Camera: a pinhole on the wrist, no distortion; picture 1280 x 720 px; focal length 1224.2 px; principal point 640.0 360.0 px. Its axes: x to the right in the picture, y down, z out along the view. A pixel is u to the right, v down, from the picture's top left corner.
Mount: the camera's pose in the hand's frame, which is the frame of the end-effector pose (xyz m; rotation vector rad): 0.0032 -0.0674 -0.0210 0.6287 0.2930 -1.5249
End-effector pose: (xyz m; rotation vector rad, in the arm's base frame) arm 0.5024 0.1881 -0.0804 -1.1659 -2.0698 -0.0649
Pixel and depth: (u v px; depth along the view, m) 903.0 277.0 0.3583
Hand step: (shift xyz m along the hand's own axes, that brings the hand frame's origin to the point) -0.0894 -0.3265 0.2222
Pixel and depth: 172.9 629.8 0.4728
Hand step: -0.0003 -0.1841 0.4823
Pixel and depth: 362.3 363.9 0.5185
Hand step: -0.1066 -0.2542 0.4645
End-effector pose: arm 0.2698 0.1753 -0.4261 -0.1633 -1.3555 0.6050
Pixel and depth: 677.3 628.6 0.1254
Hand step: 0.0048 -0.1414 0.0840
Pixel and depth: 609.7 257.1 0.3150
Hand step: -0.0871 -0.2320 0.2334
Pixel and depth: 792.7 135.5 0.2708
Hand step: -0.0987 -0.2407 0.1701
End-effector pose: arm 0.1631 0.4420 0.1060 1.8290 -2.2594 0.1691
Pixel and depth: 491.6 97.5 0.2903
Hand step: -0.1185 -0.1931 0.2215
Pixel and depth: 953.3 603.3 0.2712
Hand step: 0.0043 -0.2779 0.1712
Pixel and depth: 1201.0 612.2 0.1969
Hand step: 0.0075 -0.2535 0.0969
